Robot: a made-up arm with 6 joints.
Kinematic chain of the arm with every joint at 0, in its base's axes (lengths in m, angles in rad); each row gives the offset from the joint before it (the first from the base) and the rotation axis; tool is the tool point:
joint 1: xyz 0 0 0.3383 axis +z
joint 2: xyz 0 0 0 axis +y
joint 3: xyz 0 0 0.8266 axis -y
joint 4: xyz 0 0 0 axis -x
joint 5: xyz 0.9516 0 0 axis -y
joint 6: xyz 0 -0.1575 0 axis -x
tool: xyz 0 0 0
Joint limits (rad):
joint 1: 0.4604..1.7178
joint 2: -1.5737..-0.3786
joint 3: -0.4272..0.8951
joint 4: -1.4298..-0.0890
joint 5: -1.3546..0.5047
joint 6: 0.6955..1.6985
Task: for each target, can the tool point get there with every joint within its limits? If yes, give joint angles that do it. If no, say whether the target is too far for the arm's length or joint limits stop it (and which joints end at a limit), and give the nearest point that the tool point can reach.
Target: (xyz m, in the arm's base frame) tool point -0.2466 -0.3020 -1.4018
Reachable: no: joint limits stop it (at a limit: joint 1, joint 2, joint 3, joint 4) | nearest point -0.0715 0.6337 0.9044 | short by 2.495 m
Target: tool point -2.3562 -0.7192 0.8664
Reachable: no: too far | nearest point -1.3297 -0.8346 0.9399 | short by 1.036 m
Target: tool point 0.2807 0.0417 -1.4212
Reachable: no: joint limits stop it (at a limit: joint 1, joint 2, joint 3, joint 4) | nearest point 0.5808 0.2634 0.9044 | short by 2.355 m
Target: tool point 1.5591 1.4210 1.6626
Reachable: no: too far | nearest point 0.4731 0.4312 1.3255 | short by 1.508 m
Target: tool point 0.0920 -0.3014 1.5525
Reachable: yes | joints 1.4598 -1.1066 0.0753 -0.6562 -0.9728 1.4587
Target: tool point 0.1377 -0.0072 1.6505
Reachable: yes | joints 1.4451 -0.8036 0.1612 -0.5092 0.0753 1.4095
